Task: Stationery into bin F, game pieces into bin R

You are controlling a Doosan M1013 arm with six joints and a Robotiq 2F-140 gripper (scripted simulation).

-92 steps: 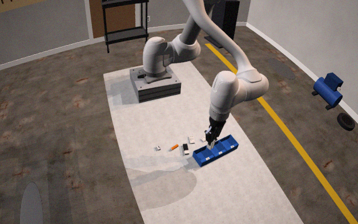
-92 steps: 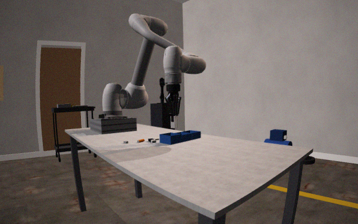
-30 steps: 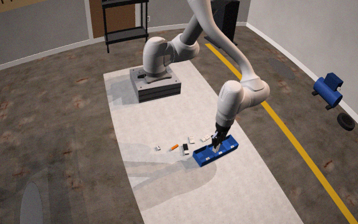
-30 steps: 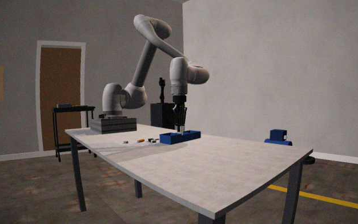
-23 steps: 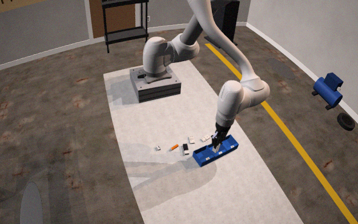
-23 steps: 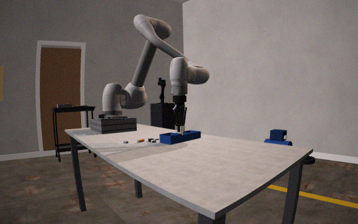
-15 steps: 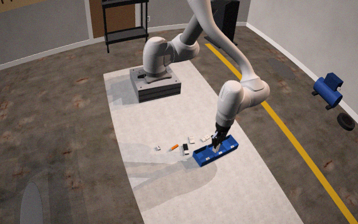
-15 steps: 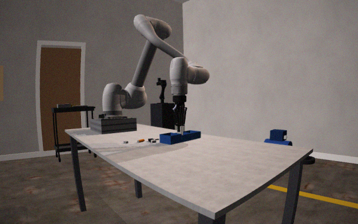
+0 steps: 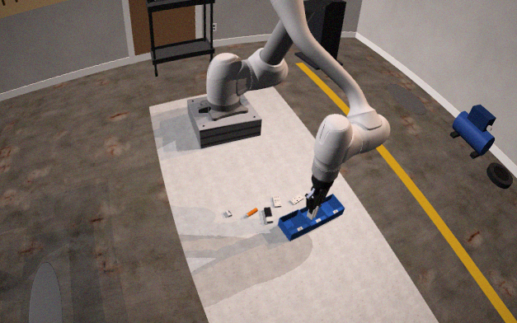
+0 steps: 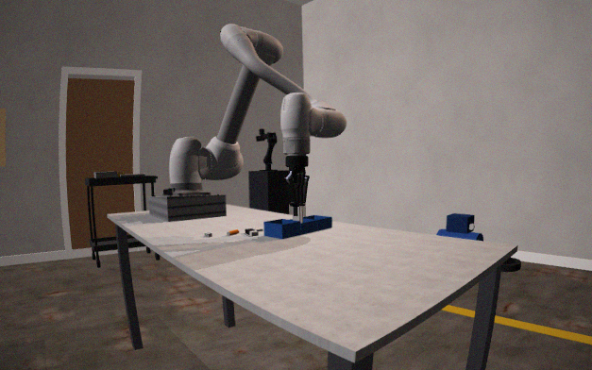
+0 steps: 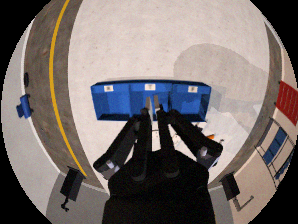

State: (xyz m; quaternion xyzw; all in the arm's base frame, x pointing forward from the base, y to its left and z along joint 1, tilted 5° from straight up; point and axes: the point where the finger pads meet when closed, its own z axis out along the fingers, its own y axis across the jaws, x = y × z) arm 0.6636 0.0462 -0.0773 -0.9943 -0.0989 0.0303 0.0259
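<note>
The black piece is 13 cm to the right of my hand, 8 cm behind it and 5 cm below it. Also, from my hand: orange cylinder (18 cm to the right, 13 cm behind, 5 cm below); then grey-white piece (26 cm to the right, 17 cm behind, 5 cm below); then white domino tile (10 cm behind, 5 cm below).
</note>
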